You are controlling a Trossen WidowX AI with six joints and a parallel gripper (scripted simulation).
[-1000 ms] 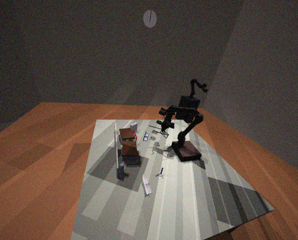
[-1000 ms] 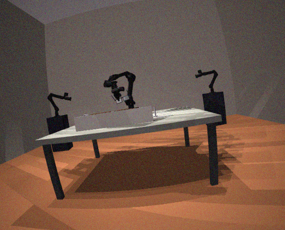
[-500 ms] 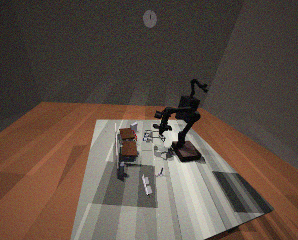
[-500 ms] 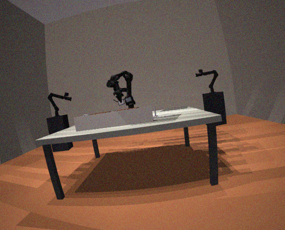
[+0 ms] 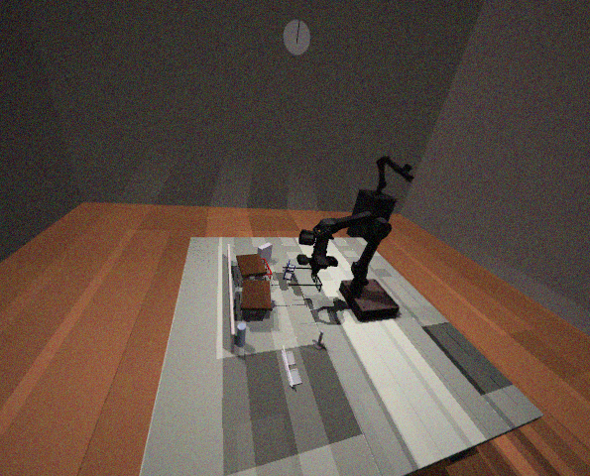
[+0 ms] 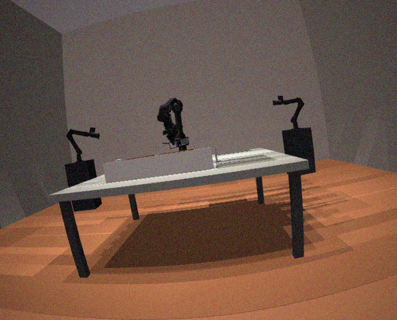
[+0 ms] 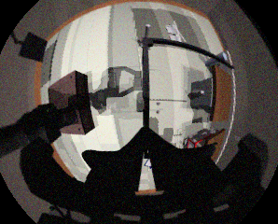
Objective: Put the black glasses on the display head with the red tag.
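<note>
My gripper tip is now 50 mm short of the glasses, 20 mm to the right of it and 20 mm below it. From my gripper tip the other things lie so: white box 130 mm ahead, 350 mm to the right, 90 mm below; head 250 mm ahead, 20 mm to the left, 90 mm below; stand 80 mm ahead, 250 mm to the left, 120 mm below.
</note>
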